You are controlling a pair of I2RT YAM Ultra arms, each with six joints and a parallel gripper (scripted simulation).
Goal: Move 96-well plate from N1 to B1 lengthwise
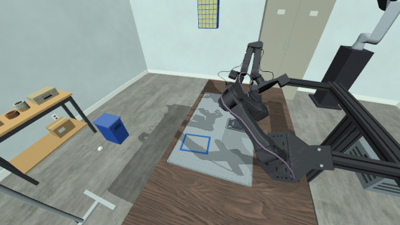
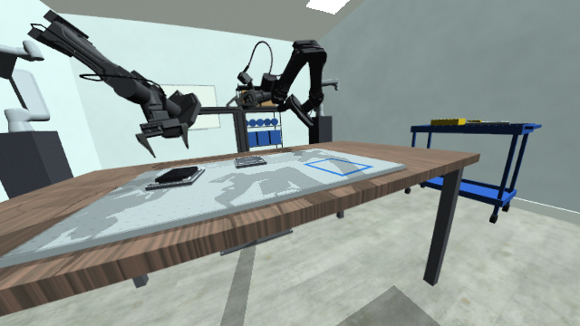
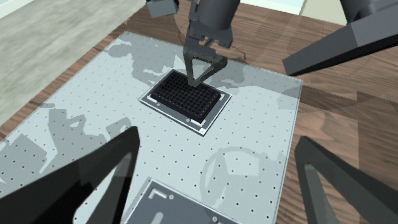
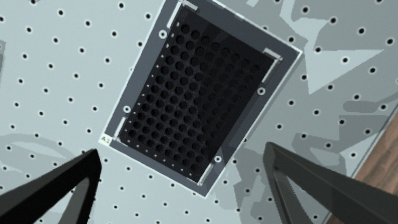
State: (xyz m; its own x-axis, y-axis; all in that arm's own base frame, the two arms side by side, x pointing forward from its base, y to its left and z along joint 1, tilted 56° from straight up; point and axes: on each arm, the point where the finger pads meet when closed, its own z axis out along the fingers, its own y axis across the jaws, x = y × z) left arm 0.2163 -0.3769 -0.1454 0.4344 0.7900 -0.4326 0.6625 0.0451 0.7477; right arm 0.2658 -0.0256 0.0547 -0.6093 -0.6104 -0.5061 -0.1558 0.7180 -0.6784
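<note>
My right gripper is now 20 mm short of the black 96-well plate, 10 mm to the right of it and 80 mm above it.
</note>
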